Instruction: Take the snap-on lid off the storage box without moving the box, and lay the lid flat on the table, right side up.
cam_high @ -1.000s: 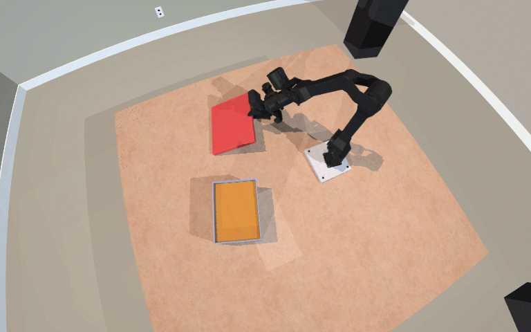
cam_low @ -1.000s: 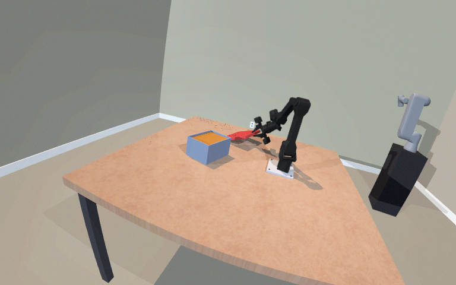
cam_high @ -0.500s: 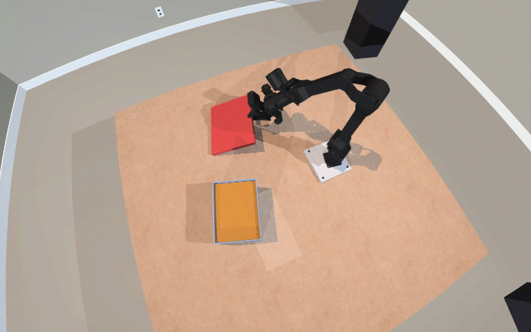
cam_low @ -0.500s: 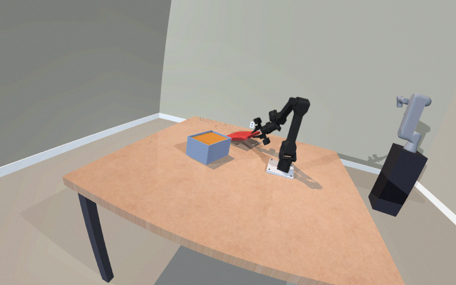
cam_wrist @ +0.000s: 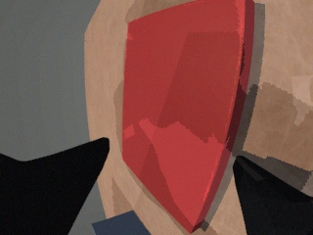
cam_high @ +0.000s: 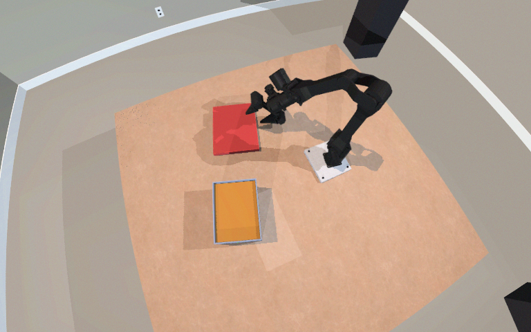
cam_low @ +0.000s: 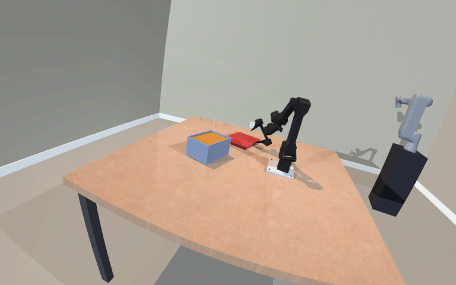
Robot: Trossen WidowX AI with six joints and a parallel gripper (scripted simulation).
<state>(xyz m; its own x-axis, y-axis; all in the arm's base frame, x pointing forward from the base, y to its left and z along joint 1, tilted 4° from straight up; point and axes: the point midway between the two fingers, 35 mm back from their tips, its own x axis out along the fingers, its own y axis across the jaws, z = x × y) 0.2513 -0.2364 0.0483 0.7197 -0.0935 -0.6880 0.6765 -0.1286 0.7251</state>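
Now: the red lid 8 cm ahead of my gripper tip, 5 cm below it and 1 cm to the right of it. From my gripper tip the other things lie so: blue-grey storage box 36 cm to the left, 14 cm ahead, 1 cm below.
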